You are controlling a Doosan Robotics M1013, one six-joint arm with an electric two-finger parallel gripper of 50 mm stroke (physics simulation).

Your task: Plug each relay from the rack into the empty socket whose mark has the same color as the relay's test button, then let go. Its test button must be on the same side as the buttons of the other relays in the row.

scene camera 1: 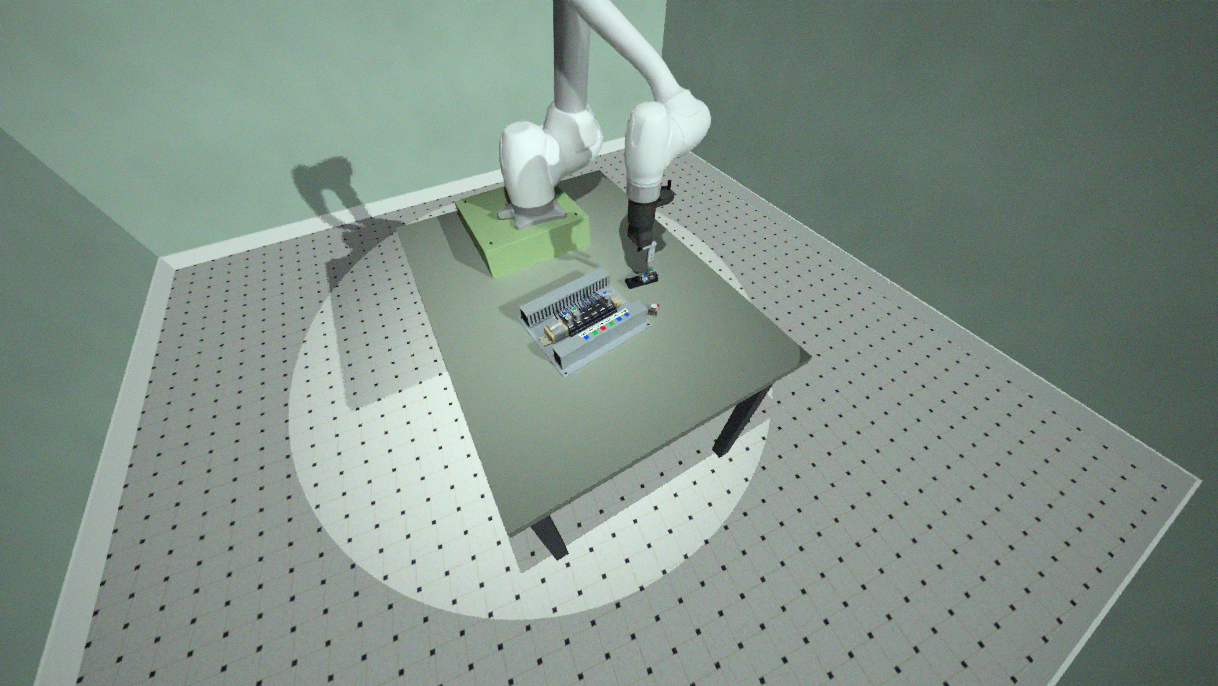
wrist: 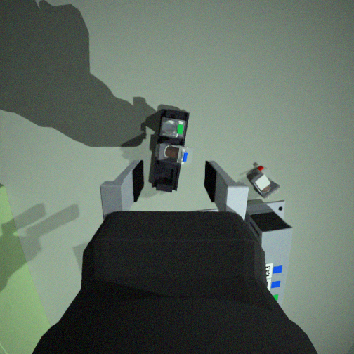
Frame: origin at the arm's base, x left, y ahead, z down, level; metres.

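Where they show: gripper, fingertip midpoint: (scene camera 1: 644, 255); arm's base, link origin: (scene camera 1: 535, 211).
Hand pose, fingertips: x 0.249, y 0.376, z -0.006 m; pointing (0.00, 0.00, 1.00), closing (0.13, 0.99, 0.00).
Observation:
Things, the pixels of their top centre, and the offset from my fingertips. "spot": a spot on its surface instead.
- black relay rack, surface spot: (scene camera 1: 631, 282) spot: dz +0.097, dx -0.042, dy +0.003 m
- relay with a red button, top centre: (scene camera 1: 654, 307) dz +0.096, dx -0.024, dy +0.132 m
- socket row, top centre: (scene camera 1: 587, 312) dz +0.085, dx -0.224, dy +0.085 m
The black relay rack (scene camera 1: 631, 282) (wrist: 165, 188) lies on the table. In the wrist view, a clear relay with a green test button (wrist: 172, 128) is in its far slot. A relay with a blue button (wrist: 172, 152) is in the middle and reaches past the rack's right edge. The near slot is empty. A relay with a red button (scene camera 1: 653, 310) (wrist: 263, 182) lies loose on the table, beside the panel's end. My gripper (scene camera 1: 649, 252) (wrist: 173, 173) is open and empty above the rack. The socket row (scene camera 1: 591, 316) is small in the scene view; its empty sockets cannot be told.
The panel has a slotted grey duct behind the row (scene camera 1: 565, 299) and a grey duct in front (scene camera 1: 600, 337) (wrist: 276, 245), with blue, green and red marks on top. The green base block (scene camera 1: 532, 248) (wrist: 15, 285) stands behind the panel, under the arm.

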